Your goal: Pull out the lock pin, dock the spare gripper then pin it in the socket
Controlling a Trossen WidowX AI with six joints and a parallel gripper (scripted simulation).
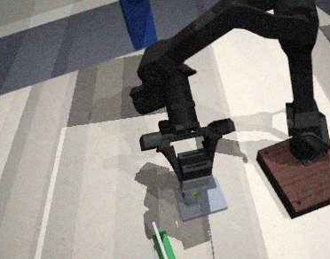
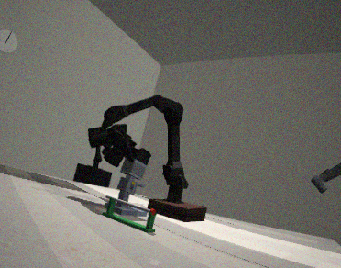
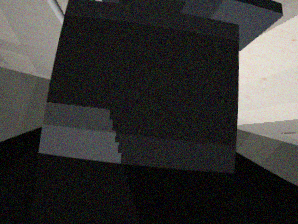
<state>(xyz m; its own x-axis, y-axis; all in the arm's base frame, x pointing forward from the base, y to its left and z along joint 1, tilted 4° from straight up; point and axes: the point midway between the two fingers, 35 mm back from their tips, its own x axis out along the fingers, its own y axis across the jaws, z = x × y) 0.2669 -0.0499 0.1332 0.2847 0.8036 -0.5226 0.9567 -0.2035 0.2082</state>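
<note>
The green rack is 120 mm ahead of my gripper tip, 80 mm to the left of it and 130 mm below it. Round my gripper tip: spare gripper 20 mm to the right, 10 mm below; grey mount 10 mm to the right, 100 mm below.
</note>
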